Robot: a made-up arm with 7 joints.
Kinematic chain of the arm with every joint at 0, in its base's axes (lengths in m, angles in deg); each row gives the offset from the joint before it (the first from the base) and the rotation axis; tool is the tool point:
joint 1: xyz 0 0 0 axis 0 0.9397 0.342
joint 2: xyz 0 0 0 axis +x
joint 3: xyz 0 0 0 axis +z
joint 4: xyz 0.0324 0 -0.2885 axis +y
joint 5: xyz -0.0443 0 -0.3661 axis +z
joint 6: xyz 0 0 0 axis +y
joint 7: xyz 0 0 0 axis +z
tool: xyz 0 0 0
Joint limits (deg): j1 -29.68..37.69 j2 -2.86..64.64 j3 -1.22..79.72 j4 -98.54..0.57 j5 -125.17..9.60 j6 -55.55..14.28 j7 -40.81..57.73
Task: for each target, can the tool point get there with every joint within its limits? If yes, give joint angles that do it. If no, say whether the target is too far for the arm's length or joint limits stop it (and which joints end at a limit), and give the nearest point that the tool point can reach.
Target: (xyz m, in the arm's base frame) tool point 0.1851 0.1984 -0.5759
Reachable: yes | joints 6.33 16.63 5.43 -43.50 -27.01 -22.12 12.97
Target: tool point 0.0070 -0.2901 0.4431
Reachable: no: joint limits stop it (at a limit: joint 1, joint 2, joint 4) | nearest point 0.2701 0.3116 0.2608 | short by 0.682 m
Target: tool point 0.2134 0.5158 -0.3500
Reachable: yes | joints -18.34 46.59 61.94 -16.28 -35.74 -13.79 -4.20
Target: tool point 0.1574 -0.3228 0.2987
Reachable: no: joint limits stop it (at a limit: joint 1, joint 2, joint 3, joint 4) | nearest point 0.4735 -0.1016 -0.0595 | short by 0.526 m
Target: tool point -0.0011 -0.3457 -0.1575
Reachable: no: joint limits stop it (at a limit: joint 1, joint 2, joint 3, joint 4) | nearest point 0.1627 0.0434 -0.4579 | short by 0.518 m
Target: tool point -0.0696 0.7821 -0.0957
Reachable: no: too far | nearest point -0.0601 0.6407 -0.0955 | short by 0.142 m
